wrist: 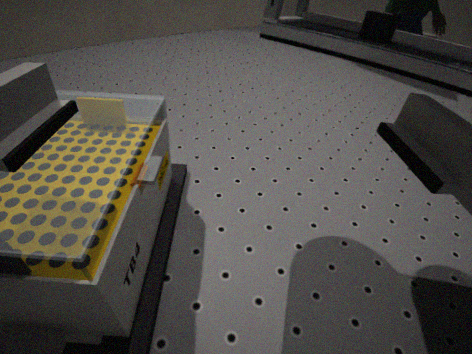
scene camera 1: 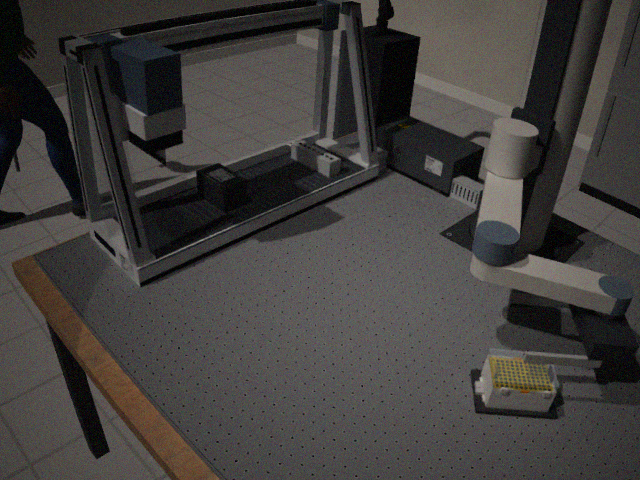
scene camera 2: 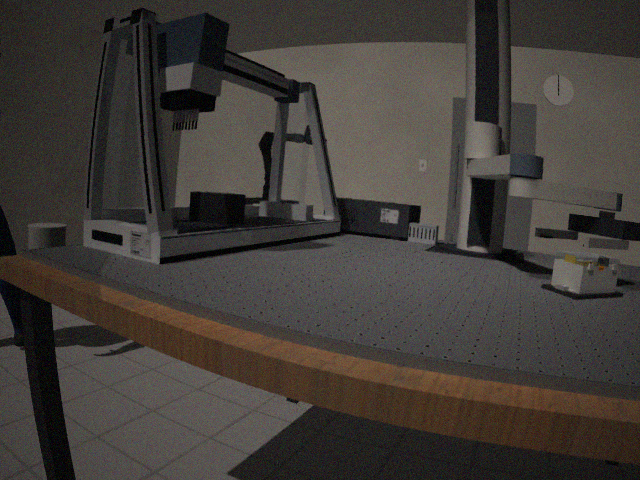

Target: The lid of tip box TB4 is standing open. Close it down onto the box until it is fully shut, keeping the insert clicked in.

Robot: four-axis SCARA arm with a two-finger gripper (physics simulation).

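Pixels of known places: gripper, fingertip midpoint: (wrist: 235, 97) (scene camera 1: 516, 325) (scene camera 2: 560, 236); arm's base, origin of the base link: (scene camera 2: 478, 256).
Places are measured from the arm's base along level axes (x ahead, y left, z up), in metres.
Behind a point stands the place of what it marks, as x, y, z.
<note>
The tip box (scene camera 1: 519, 400) @[0.530, 0.302, 0.047] (scene camera 2: 566, 276) @[0.533, 0.230, 0.046] (wrist: 117, 270) @[0.432, 0.287, 0.061] stands on a dark base plate. A label starting "TB" shows on its side; the last character is unclear. The yellow insert (scene camera 1: 522, 373) @[0.490, 0.277, 0.070] (wrist: 75, 180) @[0.485, 0.275, 0.070] looks level in the box. The clear lid (scene camera 1: 505, 352) @[0.488, 0.231, 0.090] (wrist: 142, 107) @[0.495, 0.224, 0.090] lies low over the insert in the wrist view; whether it is fully shut I cannot tell. An orange latch (wrist: 137, 176) @[0.457, 0.256, 0.078] and a clear tab show at the near side. My gripper (scene camera 1: 522, 333) @[0.432, 0.217, 0.114] (scene camera 2: 563, 238) @[0.432, 0.217, 0.114] (wrist: 235, 97) @[0.432, 0.217, 0.114] is open and empty. One finger hangs over the box, the other off beside it.
A gantry machine (scene camera 1: 242, 229) @[0.560, -0.450, 0.044] (scene camera 2: 248, 242) @[0.566, -0.450, 0.030] (wrist: 325, 47) @[0.627, -0.450, 0.029] stands at the left back of the table. A dark equipment box (scene camera 1: 434, 152) @[-0.038, -0.322, 0.128] (scene camera 2: 374, 217) @[-0.035, -0.367, 0.078] and a small slotted white block (scene camera 1: 466, 191) @[-0.045, -0.197, 0.052] (scene camera 2: 422, 233) @[-0.044, -0.200, 0.044] are between it and the arm's column. A person shows beyond the gantry.
</note>
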